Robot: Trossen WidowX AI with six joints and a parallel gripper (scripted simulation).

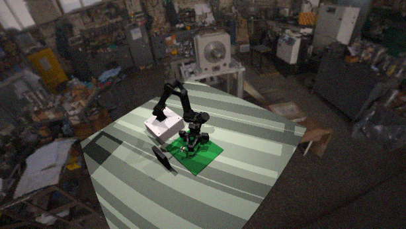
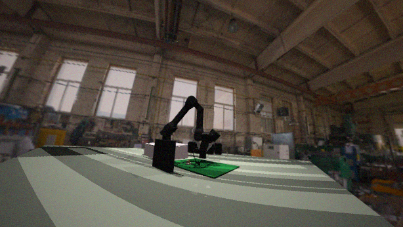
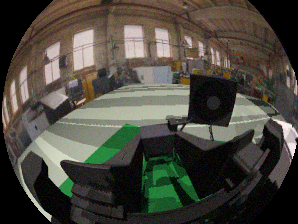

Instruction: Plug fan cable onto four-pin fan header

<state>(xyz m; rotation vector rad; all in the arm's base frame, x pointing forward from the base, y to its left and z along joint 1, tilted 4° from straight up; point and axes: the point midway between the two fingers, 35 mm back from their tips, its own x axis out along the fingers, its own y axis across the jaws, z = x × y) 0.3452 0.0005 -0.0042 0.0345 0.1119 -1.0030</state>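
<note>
The green board is 9 cm below my gripper tip, 3 cm to the left of it and 3 cm behind it. Round my gripper tip: dark plug: 1 cm below; black fan: 16 cm to the right, 8 cm behind, 1 cm below.
</note>
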